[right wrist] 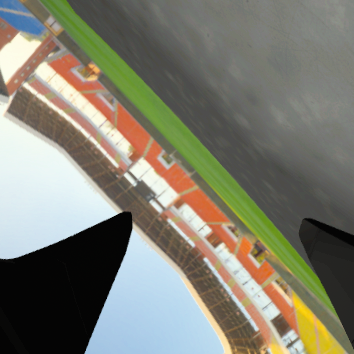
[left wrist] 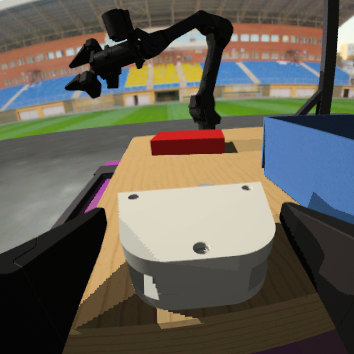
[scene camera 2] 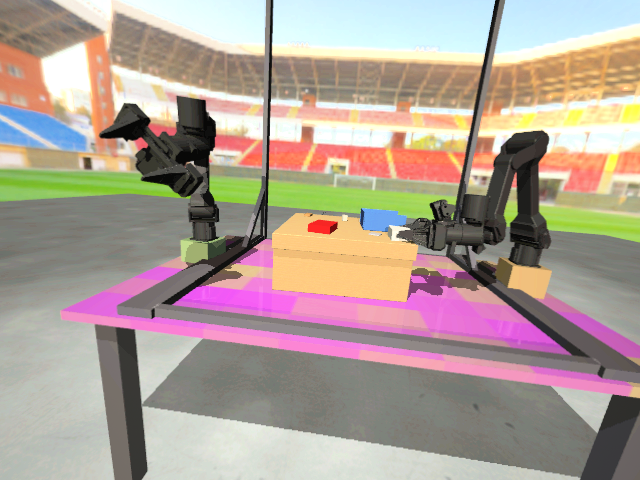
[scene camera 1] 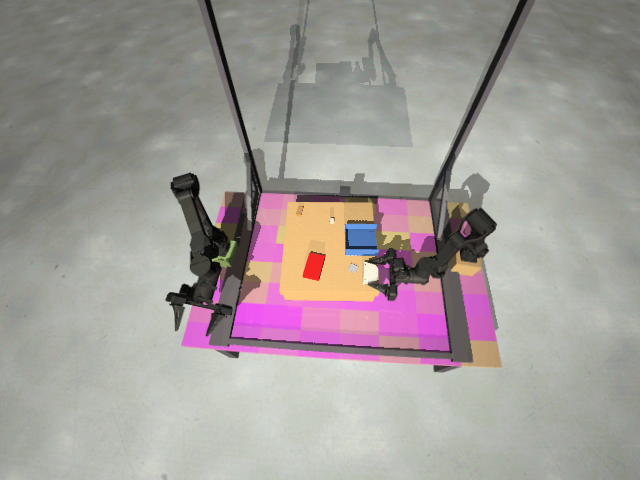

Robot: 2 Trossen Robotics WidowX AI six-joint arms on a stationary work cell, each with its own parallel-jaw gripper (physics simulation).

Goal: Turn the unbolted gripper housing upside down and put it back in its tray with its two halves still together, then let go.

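Places are measured from the left arm's base along level axes (x left, y back, z up), in millimetres.
Pixels of known places: left gripper, fingertip midpoint: [left wrist: 194,213] [scene camera 2: 396,230] [scene camera 1: 367,272]; right gripper, fingertip midpoint: [right wrist: 217,223] [left wrist: 67,77] [scene camera 2: 121,157] [scene camera 1: 191,333]; left arm's base, origin of the base link: [scene camera 2: 523,263] [scene camera 1: 468,254]; right arm's base, origin of the base link: [scene camera 2: 204,238] [scene camera 1: 220,249].
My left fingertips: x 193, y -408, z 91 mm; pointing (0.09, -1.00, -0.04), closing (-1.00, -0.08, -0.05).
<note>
Ahead of a thing's pixels: the offset from my left fingertips to its top centre.
The pale housing {dx +0, dy +10, dz +9 mm} [scene camera 1: 369,272] [scene camera 2: 397,233] [left wrist: 197,225] sits at the right edge of the wooden block, its flat face with three holes up. Its pale upper part and darker lower part look together. My left gripper [scene camera 1: 367,272] [scene camera 2: 403,235] [left wrist: 194,213] is open, its fingers apart on either side of the housing, holding nothing. A blue open-topped box {dx -126, dy -41, dz +34 mm} [scene camera 1: 360,226] [scene camera 2: 379,219] [left wrist: 295,155] stands just behind; I cannot tell if it is the tray. My right gripper [scene camera 1: 193,332] [scene camera 2: 122,156] [left wrist: 67,77] [right wrist: 217,223] is open and empty, raised at the left, away from the block.
A red block {dx +7, dy -197, dz +0 mm} [scene camera 1: 314,266] [scene camera 2: 323,226] [left wrist: 187,145] and a small grey piece {dx -15, dy -53, dz -17 mm} [scene camera 1: 353,267] [scene camera 2: 375,234] lie on the wooden block {dx -107, dy -158, dz -20 mm} [scene camera 1: 297,242] [scene camera 2: 341,276]. A small white piece {dx -203, dy -166, dz +0 mm} [scene camera 1: 331,220] and a brown piece {dx -232, dy -306, dz -12 mm} [scene camera 1: 299,210] lie farther back. Dark frame posts rise behind.
</note>
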